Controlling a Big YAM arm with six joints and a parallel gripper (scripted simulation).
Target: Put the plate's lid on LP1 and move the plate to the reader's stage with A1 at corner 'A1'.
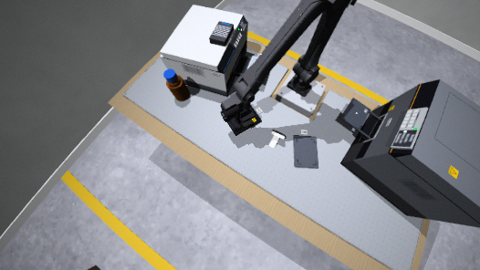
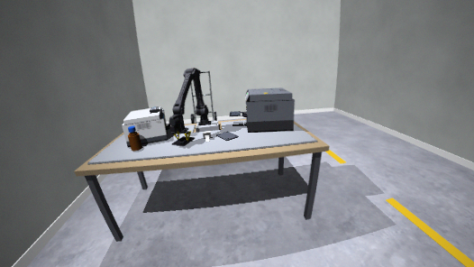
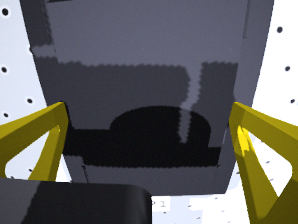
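Right now the glossy lid is right at my hand. Round my hand: white well plate (26 cm behind, 11 cm to the right, 7 cm above); then black bench pad (1 cm below); then brown capped bottle (37 cm to the right, 9 cm ahead, 9 cm above).
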